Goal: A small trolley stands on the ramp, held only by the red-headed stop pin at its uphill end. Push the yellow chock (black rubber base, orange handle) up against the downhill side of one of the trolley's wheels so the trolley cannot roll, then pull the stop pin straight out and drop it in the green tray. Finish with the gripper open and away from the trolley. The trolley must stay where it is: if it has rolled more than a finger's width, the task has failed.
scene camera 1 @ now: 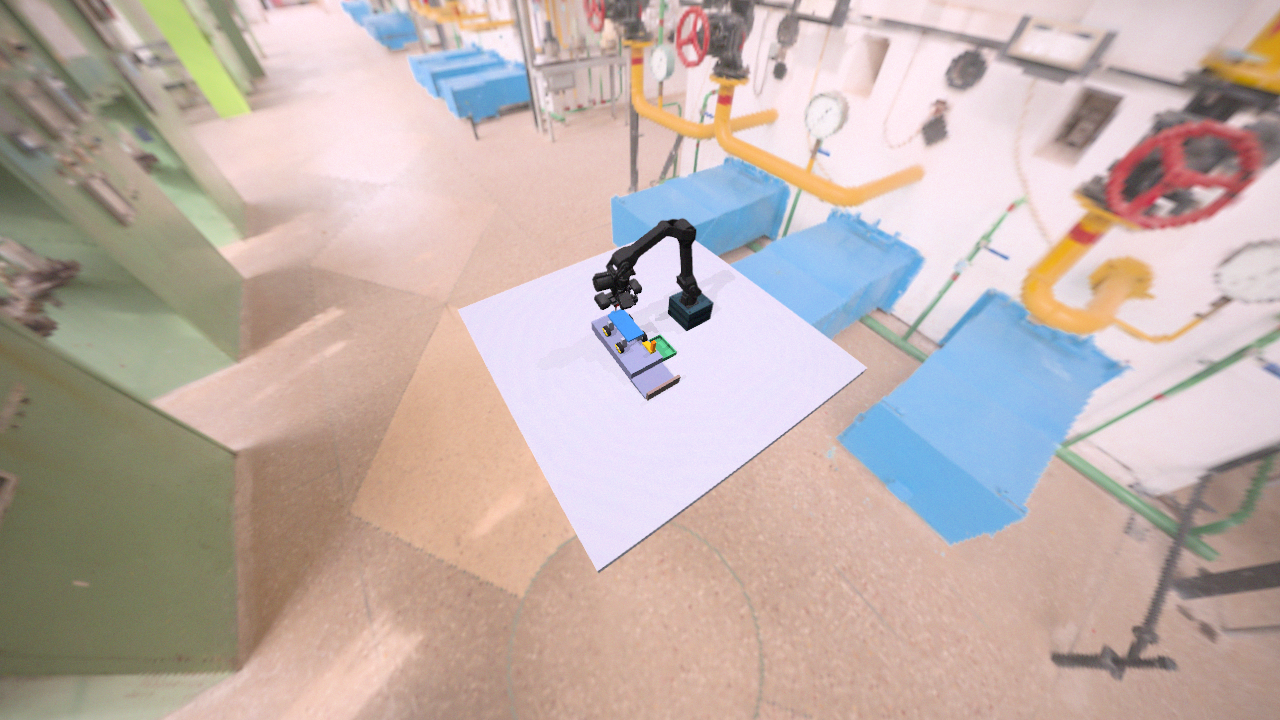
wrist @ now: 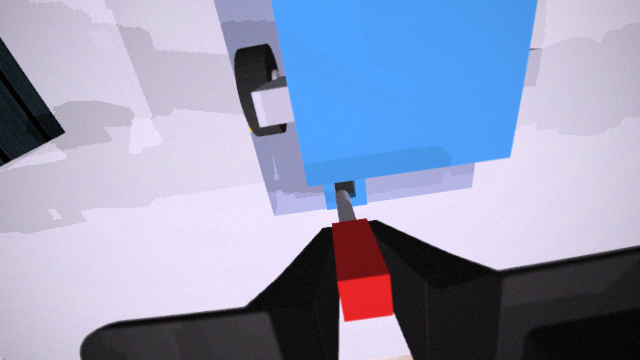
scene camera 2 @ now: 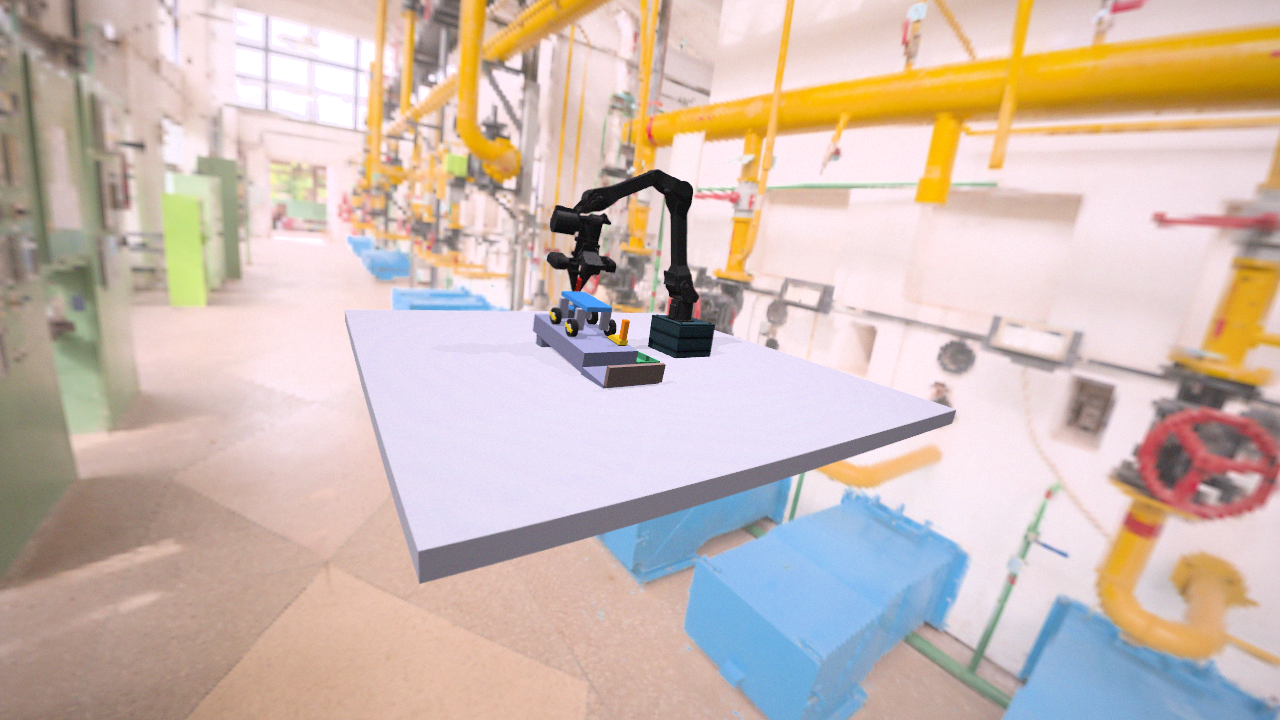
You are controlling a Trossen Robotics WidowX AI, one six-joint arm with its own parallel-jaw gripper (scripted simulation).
Note:
My gripper carries a red-headed stop pin. Further things: a trolley, a grey ramp and a brown stop.
My gripper shows as well in scene camera 1 and in the wrist view.

